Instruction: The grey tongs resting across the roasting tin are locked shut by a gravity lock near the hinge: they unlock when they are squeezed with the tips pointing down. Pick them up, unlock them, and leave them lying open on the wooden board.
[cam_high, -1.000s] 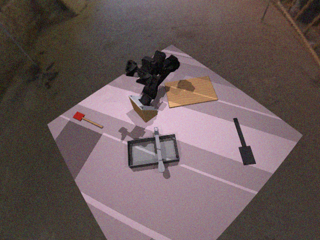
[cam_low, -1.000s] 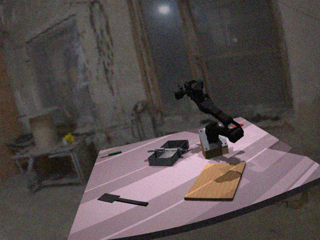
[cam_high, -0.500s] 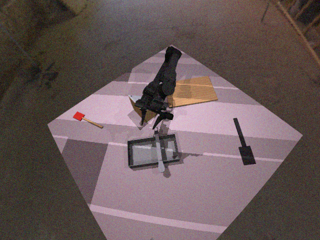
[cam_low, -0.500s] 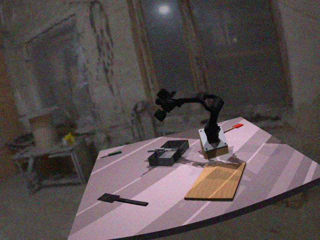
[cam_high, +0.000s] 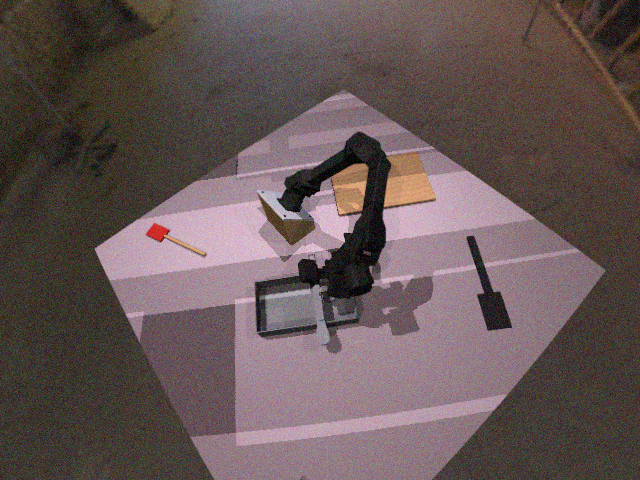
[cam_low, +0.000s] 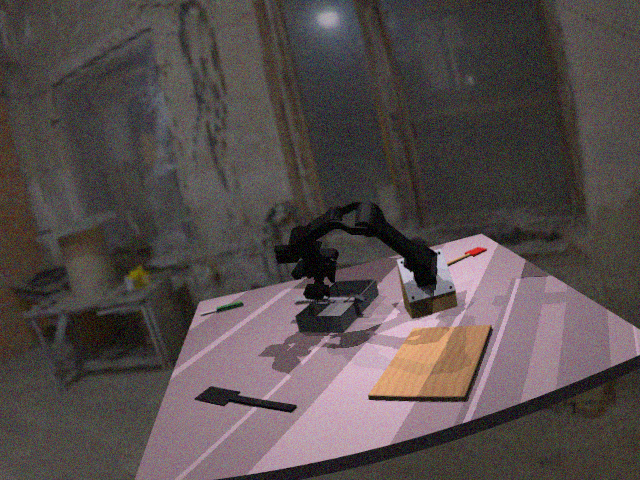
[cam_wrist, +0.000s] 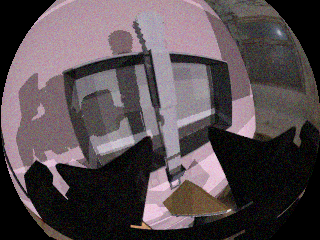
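My gripper tip is now 80 mm above the roasting tin, 50 mm to the left of it and 10 mm past it. Also, from my gripper tip: black spatula 440 mm to the left, 290 mm ahead, 100 mm below; then wooden board 450 mm to the left, 240 mm behind, 100 mm below; then red spatula 530 mm behind, 320 mm to the right, 100 mm below.
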